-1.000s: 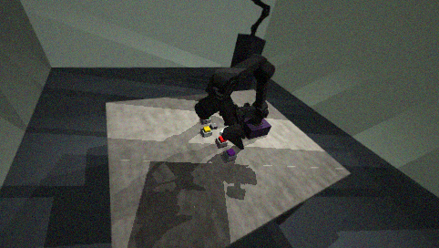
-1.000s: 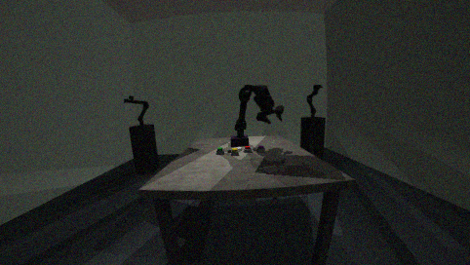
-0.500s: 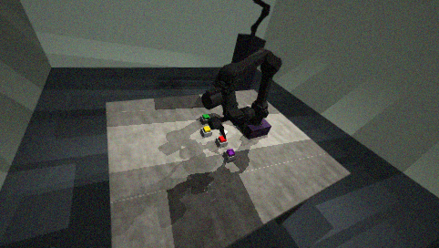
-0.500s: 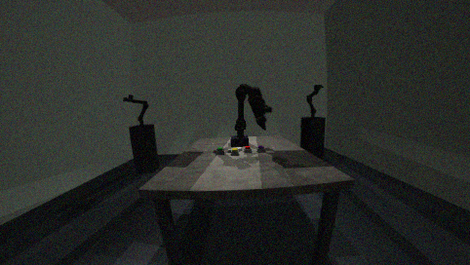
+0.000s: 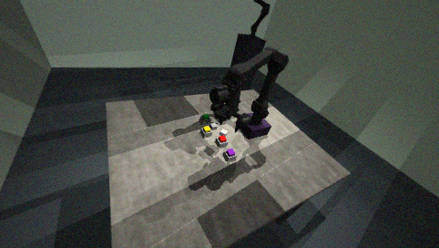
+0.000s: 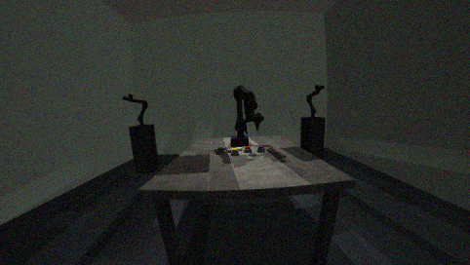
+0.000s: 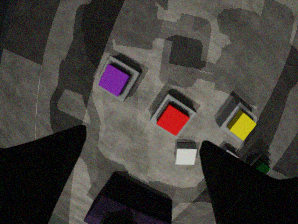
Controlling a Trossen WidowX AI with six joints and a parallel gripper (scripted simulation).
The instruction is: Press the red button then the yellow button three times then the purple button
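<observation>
The red button lies 110 mm below my gripper tip, 30 mm to the right of it and 20 mm behind it. From my gripper tip the other things lie so: yellow button (130 mm to the right, 110 mm below, 20 mm ahead); then purple button (110 mm below, 60 mm to the left); then small white block (130 mm below, 90 mm to the right, 70 mm behind).
</observation>
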